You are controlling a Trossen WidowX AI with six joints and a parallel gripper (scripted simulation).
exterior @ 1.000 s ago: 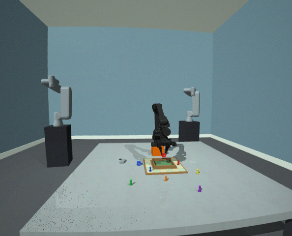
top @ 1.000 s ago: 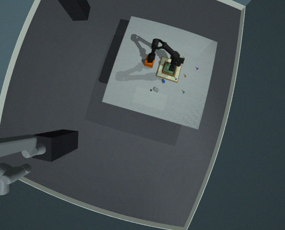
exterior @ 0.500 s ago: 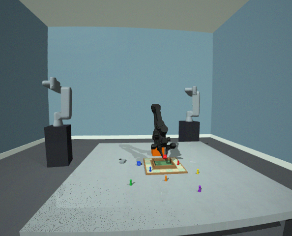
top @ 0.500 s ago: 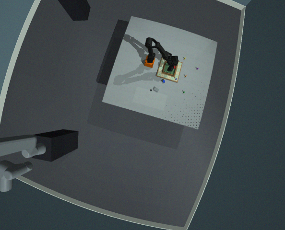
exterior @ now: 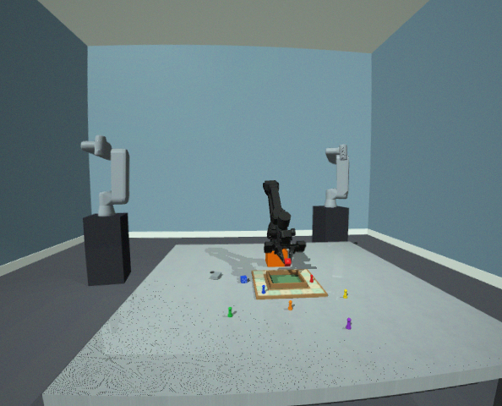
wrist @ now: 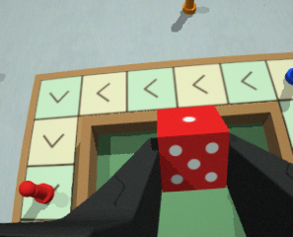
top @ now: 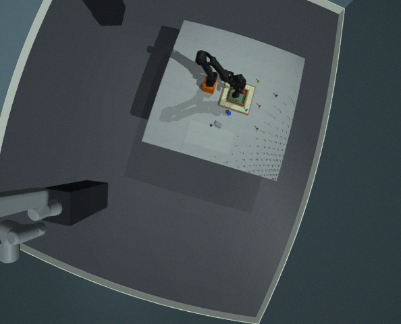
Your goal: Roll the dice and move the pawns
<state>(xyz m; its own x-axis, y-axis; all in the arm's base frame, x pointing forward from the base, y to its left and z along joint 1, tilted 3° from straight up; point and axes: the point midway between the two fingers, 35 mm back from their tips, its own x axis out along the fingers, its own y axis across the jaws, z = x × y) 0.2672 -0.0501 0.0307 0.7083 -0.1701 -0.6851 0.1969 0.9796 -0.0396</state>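
Right now my gripper tip is 170 mm to the left of the blue die, 90 mm past it and 90 mm above it. Also, from my gripper tip: green tray (100 mm below, 30 mm behind); then red die (right at my gripper tip); then red pawn (110 mm to the left, 80 mm below, 20 mm ahead).
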